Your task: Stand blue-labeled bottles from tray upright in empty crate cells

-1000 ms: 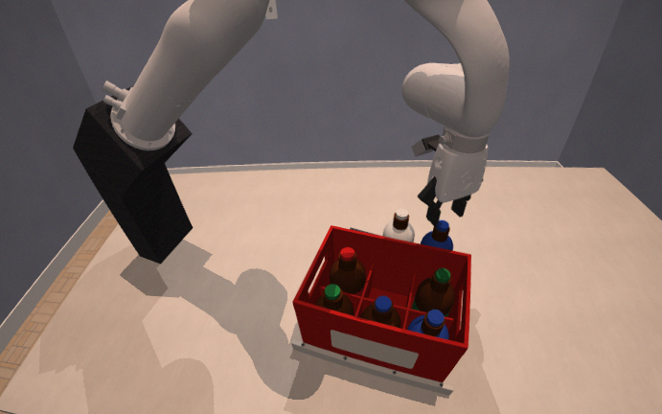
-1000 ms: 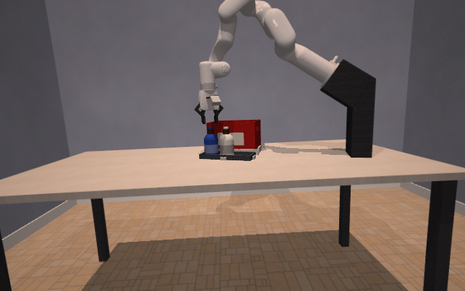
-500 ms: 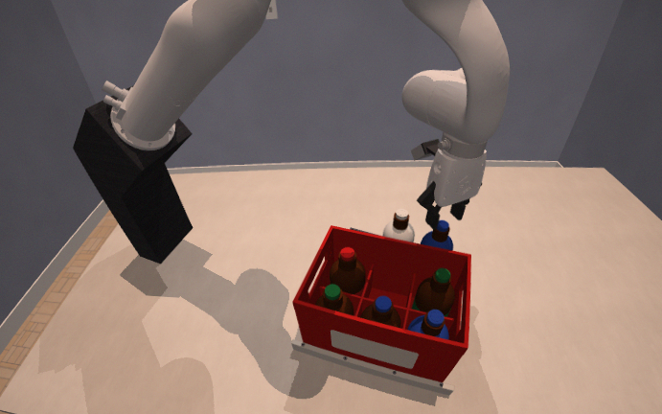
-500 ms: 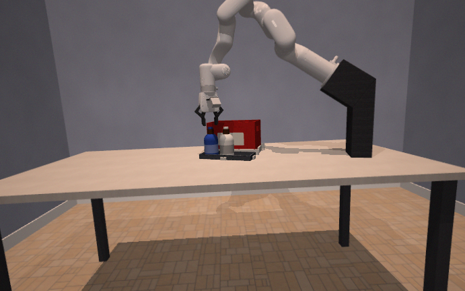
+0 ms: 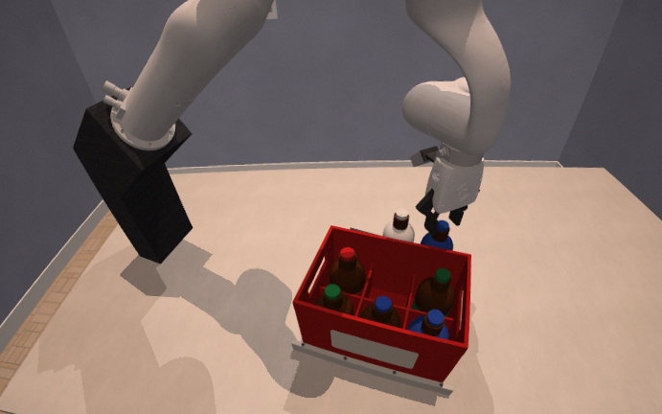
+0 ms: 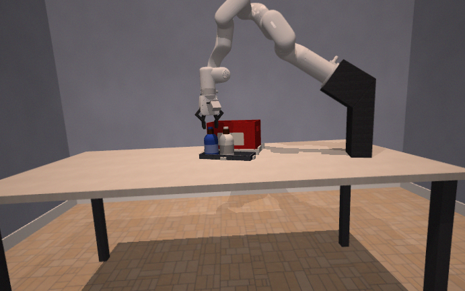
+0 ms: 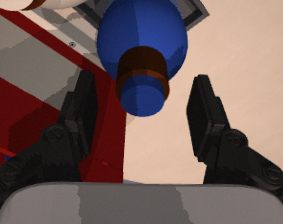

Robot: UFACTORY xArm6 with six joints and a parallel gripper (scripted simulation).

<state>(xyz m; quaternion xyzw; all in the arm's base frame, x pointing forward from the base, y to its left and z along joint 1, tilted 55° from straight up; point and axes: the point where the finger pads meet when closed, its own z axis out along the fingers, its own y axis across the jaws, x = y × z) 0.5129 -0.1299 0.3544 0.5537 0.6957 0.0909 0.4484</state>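
The white-labeled bottle is 8 cm below my hand, 7 cm to the left of it and 6 cm behind it. The rest, counted from my hand: crate: 18 cm behind, 9 cm below, 8 cm to the right; then dark tray: 16 cm below, 6 cm to the left, 6 cm behind.
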